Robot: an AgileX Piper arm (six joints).
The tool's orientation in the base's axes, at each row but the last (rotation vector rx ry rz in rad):
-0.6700 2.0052 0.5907
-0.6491 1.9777 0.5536
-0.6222 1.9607 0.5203
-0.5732 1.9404 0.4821
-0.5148 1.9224 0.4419
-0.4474 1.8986 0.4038
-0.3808 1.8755 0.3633
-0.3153 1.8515 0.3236
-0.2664 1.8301 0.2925
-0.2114 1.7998 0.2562
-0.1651 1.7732 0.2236
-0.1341 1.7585 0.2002
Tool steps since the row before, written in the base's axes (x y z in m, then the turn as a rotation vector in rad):
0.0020 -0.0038 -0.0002 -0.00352 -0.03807 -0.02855
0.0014 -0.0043 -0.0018 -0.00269 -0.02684 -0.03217
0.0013 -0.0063 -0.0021 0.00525 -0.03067 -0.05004
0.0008 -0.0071 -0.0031 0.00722 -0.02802 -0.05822
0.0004 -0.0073 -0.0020 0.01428 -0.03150 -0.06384
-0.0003 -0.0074 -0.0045 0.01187 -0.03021 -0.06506
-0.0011 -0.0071 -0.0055 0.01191 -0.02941 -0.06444
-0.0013 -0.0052 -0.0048 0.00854 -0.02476 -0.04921
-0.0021 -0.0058 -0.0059 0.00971 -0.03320 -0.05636
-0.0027 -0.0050 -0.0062 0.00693 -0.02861 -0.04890
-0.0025 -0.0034 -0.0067 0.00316 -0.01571 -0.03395
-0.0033 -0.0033 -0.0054 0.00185 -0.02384 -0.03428
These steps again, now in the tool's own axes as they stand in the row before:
0.0001 -0.0042 -0.0011 0.03492 -0.02981 -0.01299
0.0019 -0.0044 -0.0009 0.03538 -0.02226 -0.00390
0.0027 -0.0059 -0.0020 0.04907 -0.03188 0.00692
0.0038 -0.0064 -0.0022 0.05530 -0.03155 0.01317
0.0028 -0.0065 -0.0027 0.05847 -0.03868 0.01888
0.0052 -0.0066 -0.0022 0.06028 -0.03646 0.01798
0.0061 -0.0063 -0.0022 0.05961 -0.03573 0.01816
0.0052 -0.0046 -0.0017 0.04581 -0.02920 0.01252
0.0064 -0.0051 -0.0023 0.05263 -0.03798 0.01265
0.0067 -0.0044 -0.0025 0.04602 -0.03235 0.00964
0.0070 -0.0031 -0.0018 0.03234 -0.01805 0.00613
0.0059 -0.0029 -0.0028 0.03276 -0.02575 0.00323

